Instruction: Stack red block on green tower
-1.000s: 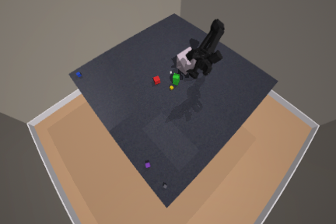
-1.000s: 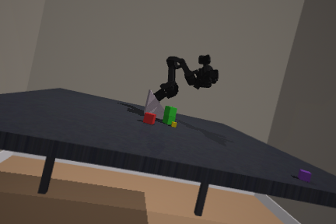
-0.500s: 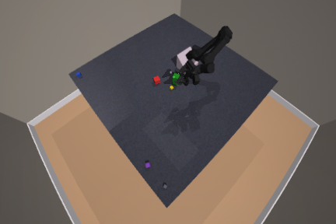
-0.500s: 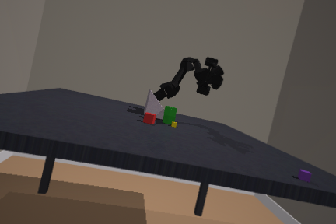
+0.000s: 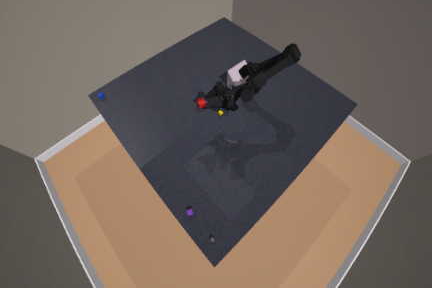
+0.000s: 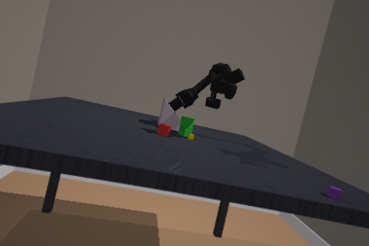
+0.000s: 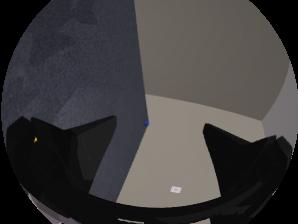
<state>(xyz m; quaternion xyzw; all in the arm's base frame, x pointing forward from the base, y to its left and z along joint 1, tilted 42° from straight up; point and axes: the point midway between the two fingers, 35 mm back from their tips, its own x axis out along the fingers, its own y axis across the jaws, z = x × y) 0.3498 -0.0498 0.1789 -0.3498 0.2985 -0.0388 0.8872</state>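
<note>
The red block is 21 cm below my gripper tip, 13 cm to the right of it and 7 cm behind it. The rest, counted from my gripper tip: green block (21 cm below, 17 cm behind, 1 cm to the right); then yellow cube (22 cm below, 10 cm behind); then purple cube (42 cm ahead, 27 cm to the left, 22 cm below).
</note>
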